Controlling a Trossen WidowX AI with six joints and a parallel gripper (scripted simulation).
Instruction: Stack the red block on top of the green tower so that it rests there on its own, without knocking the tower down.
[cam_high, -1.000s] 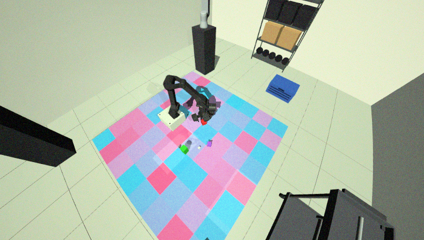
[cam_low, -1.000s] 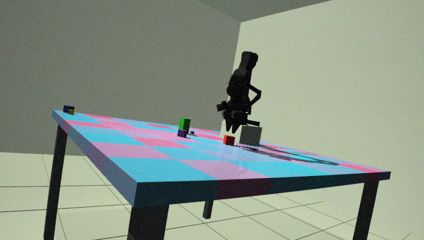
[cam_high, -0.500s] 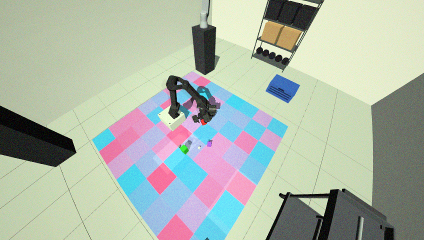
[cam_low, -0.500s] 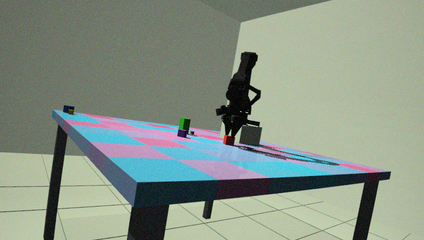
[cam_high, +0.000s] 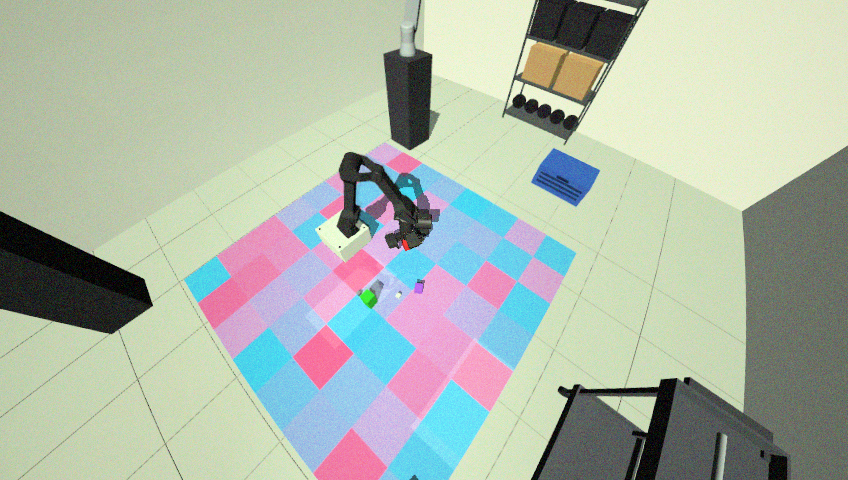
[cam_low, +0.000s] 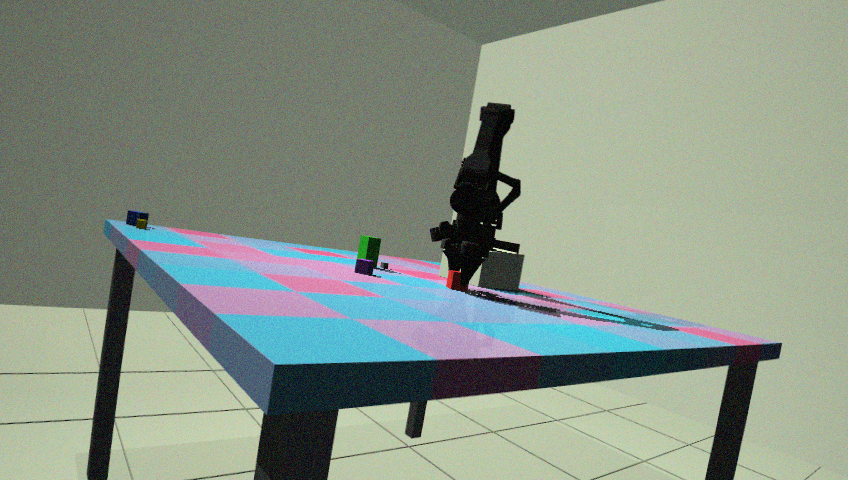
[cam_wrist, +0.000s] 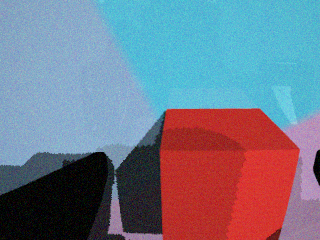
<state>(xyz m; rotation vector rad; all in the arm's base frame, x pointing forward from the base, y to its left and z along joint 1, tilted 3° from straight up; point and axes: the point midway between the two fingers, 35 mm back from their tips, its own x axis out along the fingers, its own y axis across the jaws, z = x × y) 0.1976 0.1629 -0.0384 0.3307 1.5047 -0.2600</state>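
Now: the red block 10 mm above my gripper tip. The rest, counted from my gripper tip: purple block (180 mm ahead, 120 mm to the right); white piece (140 mm ahead, 200 mm to the right, 10 mm below).
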